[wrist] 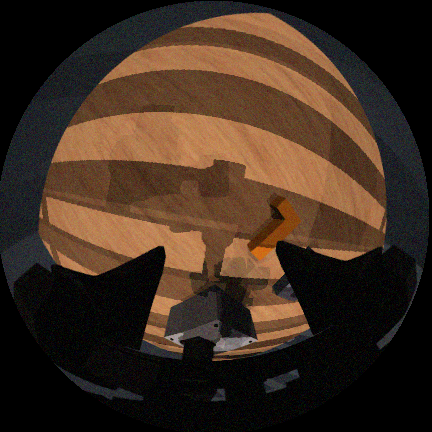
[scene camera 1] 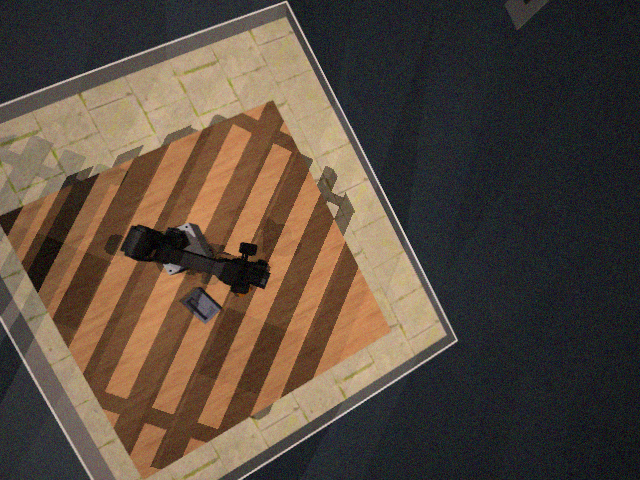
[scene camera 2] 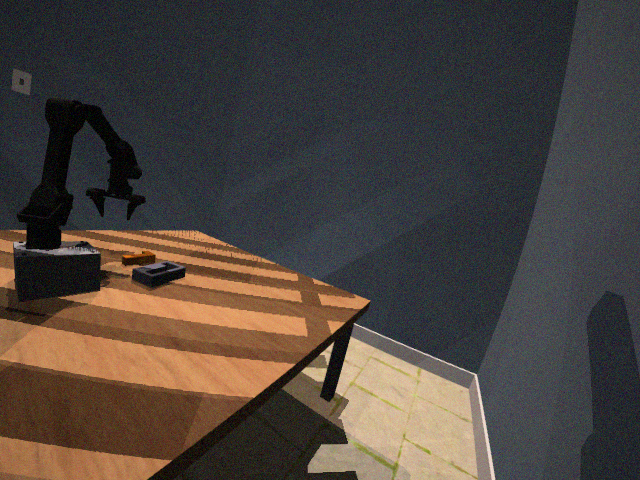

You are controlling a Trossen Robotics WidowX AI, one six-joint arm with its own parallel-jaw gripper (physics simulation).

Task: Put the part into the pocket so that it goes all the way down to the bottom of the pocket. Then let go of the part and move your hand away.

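Places are measured from the arm's base along level axes (x ahead, y right, z down), in metres.
Where they show: gripper, between the fingertips: (wrist: pixel 221 249) (scene camera 2: pixel 115 218); arm's base, origin of its link: (wrist: pixel 197 342) (scene camera 1: pixel 179 240) (scene camera 2: pixel 42 246).
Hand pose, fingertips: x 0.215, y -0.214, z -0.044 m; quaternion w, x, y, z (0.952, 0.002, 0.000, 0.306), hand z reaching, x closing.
Things, the pixels of their top centre, and the offset from my fingertips. Level surfaces: height alone.
- orange L-shaped part, centre of its top: (wrist: pixel 272 231) (scene camera 2: pixel 137 254) dx +0.059, dy +0.093, dz +0.119 m
- dark grey block with the pocket, centre of its top: (wrist: pixel 304 280) (scene camera 2: pixel 160 267) (scene camera 1: pixel 201 306) dx +0.074, dy +0.278, dz +0.112 m
- wooden table, height of its surface: dz +0.149 m
The orange L-shaped part (scene camera 1: pixel 245 293) (scene camera 2: pixel 137 259) (wrist: pixel 283 228) lies flat on the table. In scene camera 1 the hand hides most of it. The dark grey block with the pocket (scene camera 1: pixel 211 314) (scene camera 2: pixel 158 279) (wrist: pixel 286 288) lies beside the part, separate from it. Its pocket is empty. In the wrist view the right finger covers most of the block. My gripper (scene camera 2: pixel 115 217) (wrist: pixel 221 249) is open, points down and hangs well above the table. In the wrist view the part lies ahead of the right fingertip, right of the middle between the fingers.
The arm's grey base (scene camera 1: pixel 174 269) (scene camera 2: pixel 56 273) (wrist: pixel 194 314) stands on the wooden table (scene camera 1: pixel 351 310) (scene camera 2: pixel 232 356) (wrist: pixel 165 135), near the block and the part. Dark shadow stripes cross the table top. A table corner and leg (scene camera 2: pixel 337 364) show in scene camera 2.
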